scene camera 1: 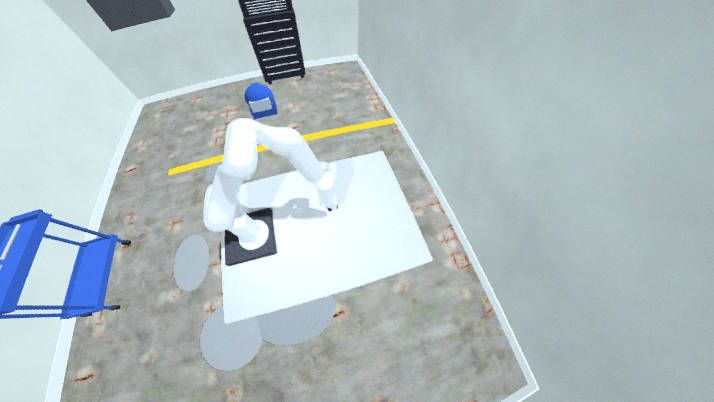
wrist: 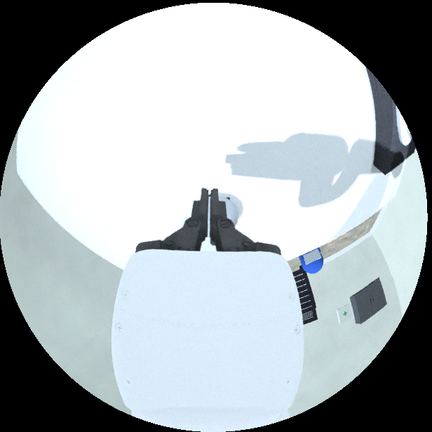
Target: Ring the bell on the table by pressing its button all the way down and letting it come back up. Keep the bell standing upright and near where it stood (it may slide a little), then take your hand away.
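The bell (wrist: 234, 207) is a pale, rounded shape on the white table (scene camera 1: 350, 260) (wrist: 150, 100), just right of the fingers in the wrist view. The dark fingers cover its left part. A small dark spot shows near its upper edge; I cannot make out the button. In the scene view the bell is too small and pale to tell apart from the gripper. My gripper (scene camera 1: 331, 209) (wrist: 209, 199) is shut and empty, pointing down over the table. Its fingertips overlap the bell's left side in the wrist view; whether they touch it I cannot tell.
The arm stands on a black base plate (scene camera 1: 235, 257) (wrist: 384, 140) at the table's left side in the scene view. A blue cart (scene camera 1: 92, 272), a black rack (scene camera 1: 265, 65) and a blue bin (scene camera 1: 259, 93) (wrist: 313, 266) stand off the table. The arm's shadow falls on the table.
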